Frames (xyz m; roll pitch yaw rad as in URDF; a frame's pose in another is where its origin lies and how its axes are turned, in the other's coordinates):
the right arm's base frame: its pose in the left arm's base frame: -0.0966 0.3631 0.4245 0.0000 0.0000 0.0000
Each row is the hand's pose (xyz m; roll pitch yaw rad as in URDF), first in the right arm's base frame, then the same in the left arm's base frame.
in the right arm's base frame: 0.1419 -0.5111 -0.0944 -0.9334 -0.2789 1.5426
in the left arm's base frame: 0.0453 -0.1480 0.3301 -0.9334 -0.2789 1.5426
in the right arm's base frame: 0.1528 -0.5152 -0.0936 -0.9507 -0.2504 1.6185
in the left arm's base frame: 0.0562 -0.1521 0.3309 -0.9507 -0.2504 1.6185
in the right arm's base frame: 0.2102 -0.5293 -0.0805 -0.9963 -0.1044 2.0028
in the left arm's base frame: 0.1136 -0.1662 0.3440 -0.9963 -0.1044 2.0028
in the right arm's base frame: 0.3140 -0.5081 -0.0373 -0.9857 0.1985 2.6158
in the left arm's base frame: 0.2174 -0.1450 0.3872 -0.9857 0.1985 2.6158
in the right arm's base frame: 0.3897 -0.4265 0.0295 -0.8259 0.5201 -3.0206
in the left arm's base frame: 0.2931 -0.0634 0.4540 -0.8259 0.5201 -3.0206
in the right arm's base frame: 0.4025 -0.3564 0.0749 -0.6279 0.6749 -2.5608
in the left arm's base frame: 0.3059 0.0067 0.4994 -0.6279 0.6749 -2.5608
